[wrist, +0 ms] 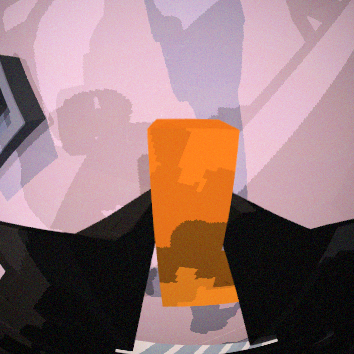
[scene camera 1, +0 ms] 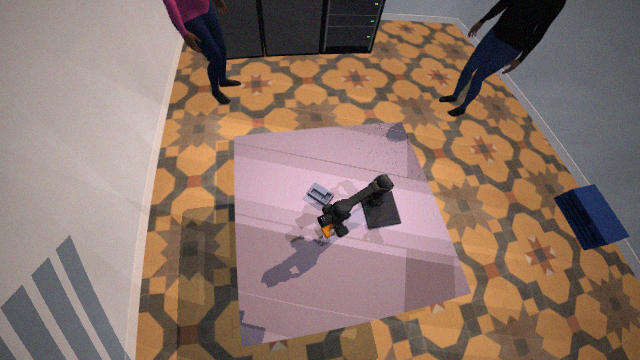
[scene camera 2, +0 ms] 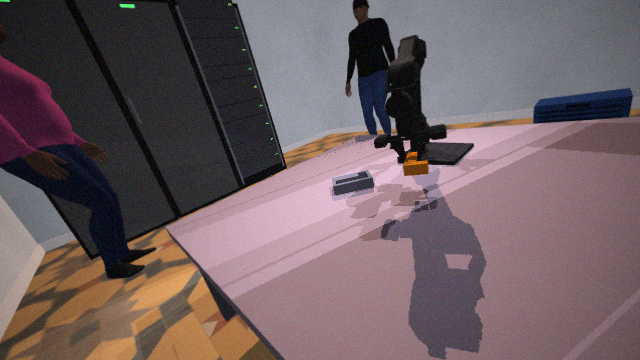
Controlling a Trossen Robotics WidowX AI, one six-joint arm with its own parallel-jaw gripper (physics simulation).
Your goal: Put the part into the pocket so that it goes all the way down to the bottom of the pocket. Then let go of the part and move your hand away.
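Places are measured from the arm's base along level axes (x ahead, y left, z up), in centimetres.
Where they show: gripper, fingertip midpoint: (wrist: 186,195) (scene camera 1: 333,225); arm's base, origin of the base link: (scene camera 1: 372,202).
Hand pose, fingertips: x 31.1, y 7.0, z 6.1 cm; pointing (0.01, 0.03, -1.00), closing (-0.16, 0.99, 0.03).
Each offset is from my fingertips to the top centre of the thing. Level surfaces: height alone.
An orange part {dx +1.3, dy +1.7, dz +2.8 cm} (scene camera 1: 327,230) (scene camera 2: 415,167) (wrist: 192,175) is held between the fingers of my black gripper (wrist: 186,195). In the second scene view it looks raised above the table, with shadows in front of it. The grey block with the pocket {dx -1.9, dy -22.9, dz -4.9 cm} (scene camera 1: 320,193) (scene camera 2: 353,183) (wrist: 31,107) stands on the table, apart from the part; in the wrist view a corner of it shows at the left edge. Its pocket looks empty in the first scene view. My gripper is shut on the part, whose lower side is hidden in the wrist view.
The pink table {dz -8.5 cm} (scene camera 1: 280,280) (scene camera 2: 300,300) carries the arm's dark base plate (scene camera 1: 382,217) (scene camera 2: 452,152). Shadows of the arm fall across the table. Two people stand on the floor beyond it, near dark cabinets (scene camera 1: 292,27) (scene camera 2: 145,100). A blue box (scene camera 1: 592,217) (scene camera 2: 582,106) is by the wall.
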